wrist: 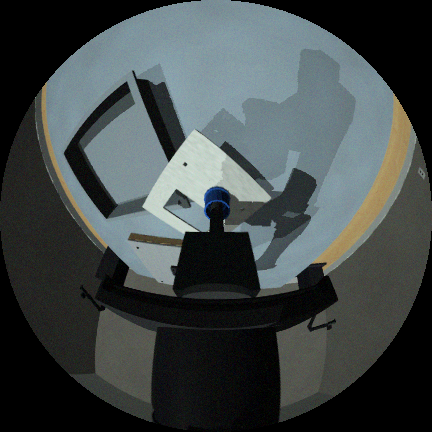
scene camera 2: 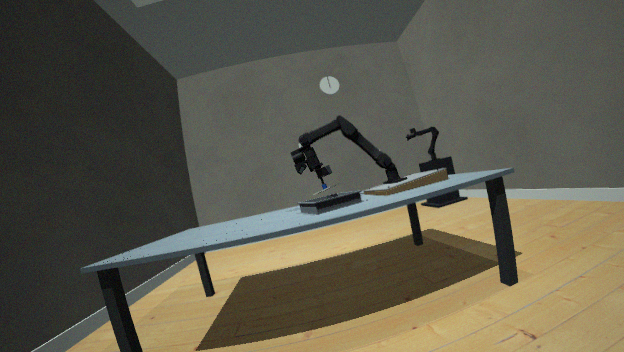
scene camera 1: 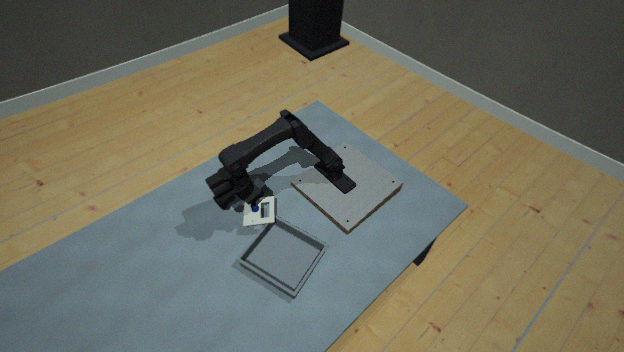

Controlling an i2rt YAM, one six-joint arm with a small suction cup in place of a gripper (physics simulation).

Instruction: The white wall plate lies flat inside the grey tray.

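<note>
The white wall plate point(scene camera 1: 258, 220) point(scene camera 2: 331, 188) point(wrist: 192, 152) is square, with a rectangular opening and small holes. It hangs roughly level on my suction cup point(scene camera 1: 255, 208) point(scene camera 2: 324, 186) point(wrist: 217, 196), which has a blue tip and sits beside the opening. The plate is raised above the table. The grey tray point(scene camera 1: 285, 257) point(scene camera 2: 330, 204) point(wrist: 115, 155) is shallow and open, with nothing inside. In scene camera 1 the plate is at the tray's upper left corner; in the wrist view the plate's edge overlaps part of the tray's side. The plate is outside the tray.
The arm's base stands on a thick pale board point(scene camera 1: 372, 192) point(wrist: 150, 255) with wooden sides, right of the tray on the blue-grey table point(scene camera 1: 125, 300) point(scene camera 2: 225, 235). A black pedestal point(scene camera 1: 315, 22) point(scene camera 2: 444, 164) stands on the floor beyond the table and carries another arm point(scene camera 2: 433, 142).
</note>
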